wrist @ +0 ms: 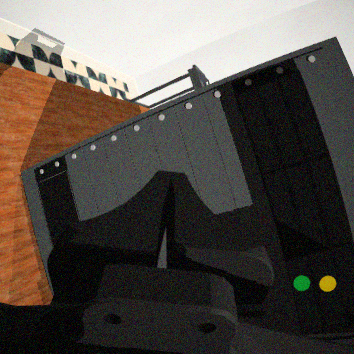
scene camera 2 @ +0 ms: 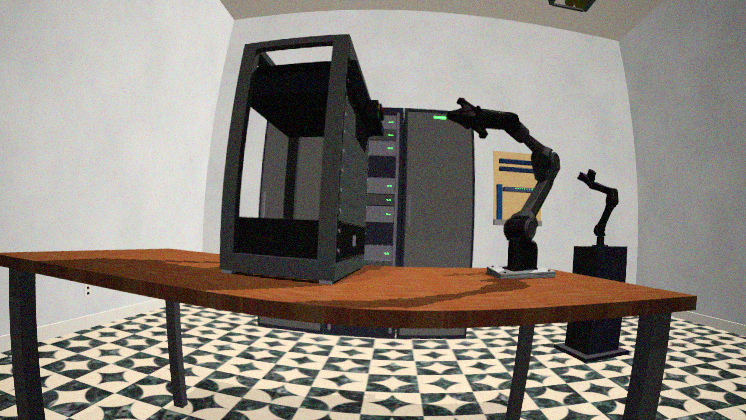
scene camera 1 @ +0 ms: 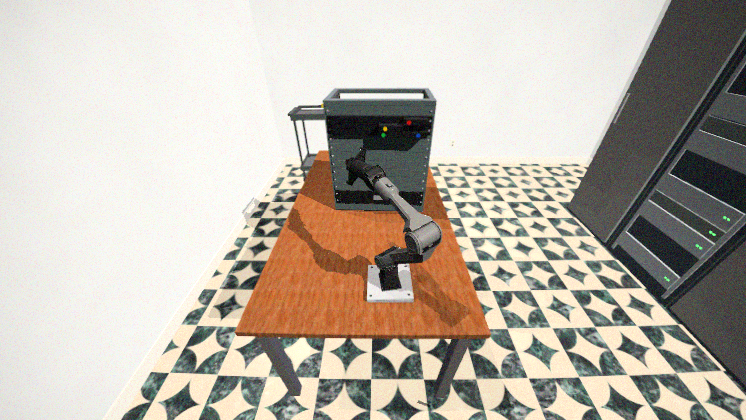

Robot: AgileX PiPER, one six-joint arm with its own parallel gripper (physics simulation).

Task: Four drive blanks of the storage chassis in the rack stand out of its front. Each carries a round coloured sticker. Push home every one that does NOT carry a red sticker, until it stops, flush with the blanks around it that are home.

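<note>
The storage chassis [scene camera 1: 344, 127] [wrist: 295, 120] is a black band high in the dark grey rack [scene camera 1: 378, 108] [scene camera 2: 334, 156]. Its protruding blanks carry a yellow sticker [scene camera 1: 385, 128] [wrist: 327, 283], a green sticker [scene camera 1: 383, 135] [wrist: 301, 283] just below the yellow one, a red sticker [scene camera 1: 408, 123] up and to the right, and a blue sticker [scene camera 1: 418, 135] at the lower right. In the scene camera 2 view the protruding blanks [scene camera 2: 376, 110] show from the side. My gripper [scene camera 1: 348, 164] [scene camera 2: 449, 115] [wrist: 169, 189] is shut and empty, apart from the rack front. It appears left of and below the stickers in the scene camera 1 view.
The rack stands on the wooden table [scene camera 1: 313, 307] [scene camera 2: 443, 302]. A grey trolley [scene camera 1: 308, 112] stands behind it at the left. Tall server cabinets [scene camera 1: 616, 104] [scene camera 2: 438, 198] stand beyond the table. A second arm stands on a black pedestal [scene camera 2: 599, 276].
</note>
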